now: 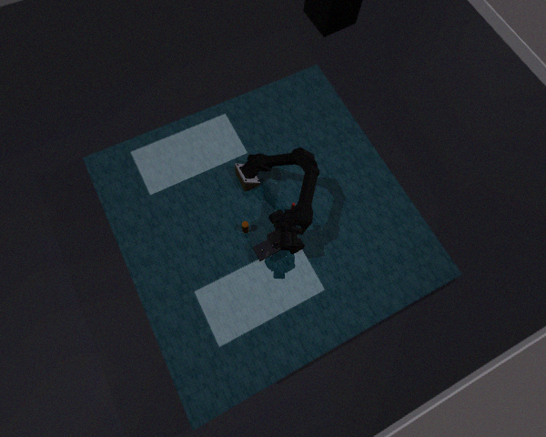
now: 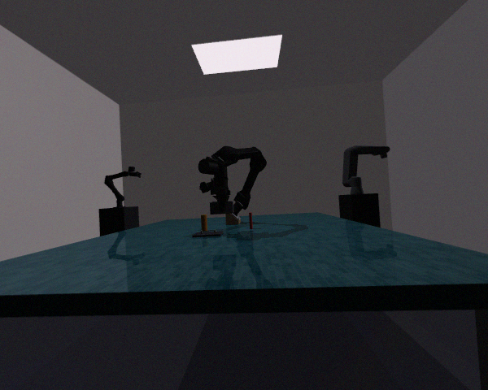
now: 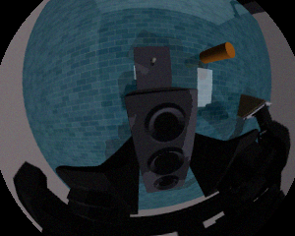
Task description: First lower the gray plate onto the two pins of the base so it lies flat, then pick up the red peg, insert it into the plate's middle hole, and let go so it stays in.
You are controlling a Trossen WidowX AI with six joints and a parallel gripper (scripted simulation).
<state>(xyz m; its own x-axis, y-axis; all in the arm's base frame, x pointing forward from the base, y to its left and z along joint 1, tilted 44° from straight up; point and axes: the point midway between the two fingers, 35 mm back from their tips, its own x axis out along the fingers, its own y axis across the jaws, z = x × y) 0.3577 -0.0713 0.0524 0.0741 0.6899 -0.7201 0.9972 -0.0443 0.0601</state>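
Now: gripper tip 20 mm past the dark flat base, 70 mm to the left of it and 90 mm above it. Round my gripper tip: gray plate (30 mm above); then red peg (120 mm behind, 120 mm to the left, 60 mm below); then orange cylinder (140 mm behind, 120 mm to the right, 60 mm below).
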